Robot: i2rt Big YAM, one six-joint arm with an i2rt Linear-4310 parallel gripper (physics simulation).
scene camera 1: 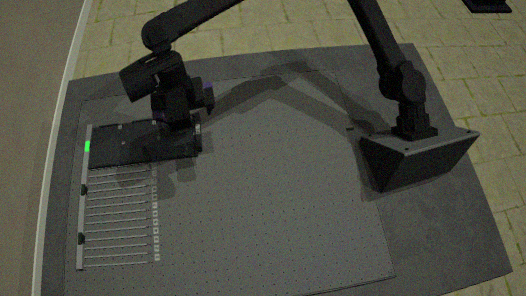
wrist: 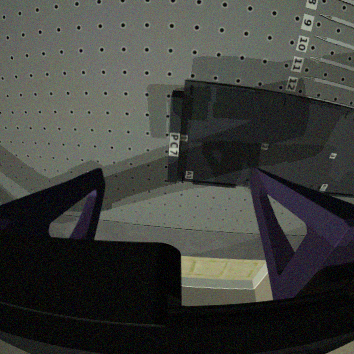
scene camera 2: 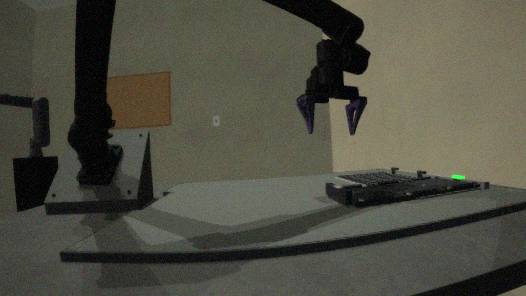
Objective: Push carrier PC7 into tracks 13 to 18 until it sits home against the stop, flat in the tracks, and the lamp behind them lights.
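Note:
Carrier PC7 is a dark flat plate with a raised end bar that bears the label PC7. It lies flat over the tracks beyond number 12, its far end against the pale stop bar. The lamp behind it is lit green. My gripper is open and empty, its purple fingers wide apart. It hangs well above the carrier's labelled end, touching nothing. In scene camera 1 the wrist hides part of the carrier's upper edge.
Bare numbered tracks lie beside the carrier. Two dark, unlit blocks sit along the stop bar. The arm's wedge-shaped base stands on the table's other side. An orange panel hangs on the wall.

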